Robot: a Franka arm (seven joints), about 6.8 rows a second.
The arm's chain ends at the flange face. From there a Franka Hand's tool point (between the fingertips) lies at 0.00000 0.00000 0.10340 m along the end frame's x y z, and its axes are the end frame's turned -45 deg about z.
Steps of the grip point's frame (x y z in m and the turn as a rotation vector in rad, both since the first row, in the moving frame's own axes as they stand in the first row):
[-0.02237, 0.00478, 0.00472, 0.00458, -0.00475, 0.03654]
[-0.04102, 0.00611, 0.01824, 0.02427, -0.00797, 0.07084]
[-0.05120, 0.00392, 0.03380, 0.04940, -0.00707, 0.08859]
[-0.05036, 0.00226, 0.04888, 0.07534, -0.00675, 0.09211]
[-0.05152, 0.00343, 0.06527, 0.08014, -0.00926, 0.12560]
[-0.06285, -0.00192, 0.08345, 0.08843, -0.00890, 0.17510]
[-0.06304, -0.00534, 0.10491, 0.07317, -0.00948, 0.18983]
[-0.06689, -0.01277, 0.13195, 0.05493, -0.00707, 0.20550]
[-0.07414, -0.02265, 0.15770, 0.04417, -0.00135, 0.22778]
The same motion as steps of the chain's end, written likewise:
[-0.01176, 0.01920, 0.00472, -0.00012, -0.00660, 0.03654]
[-0.02237, 0.03460, 0.01827, 0.01153, -0.02280, 0.07084]
[-0.02945, 0.04225, 0.03393, 0.02993, -0.03993, 0.08859]
[-0.02825, 0.04249, 0.04918, 0.04850, -0.05805, 0.09211]
[-0.02782, 0.04443, 0.06561, 0.05012, -0.06322, 0.12560]
[-0.03924, 0.04948, 0.08386, 0.05624, -0.06882, 0.17510]
[-0.04279, 0.04600, 0.10519, 0.04504, -0.05844, 0.18983]
[-0.05219, 0.04221, 0.13211, 0.03384, -0.04384, 0.20550]
[-0.06550, 0.03989, 0.15780, 0.03028, -0.03219, 0.22778]

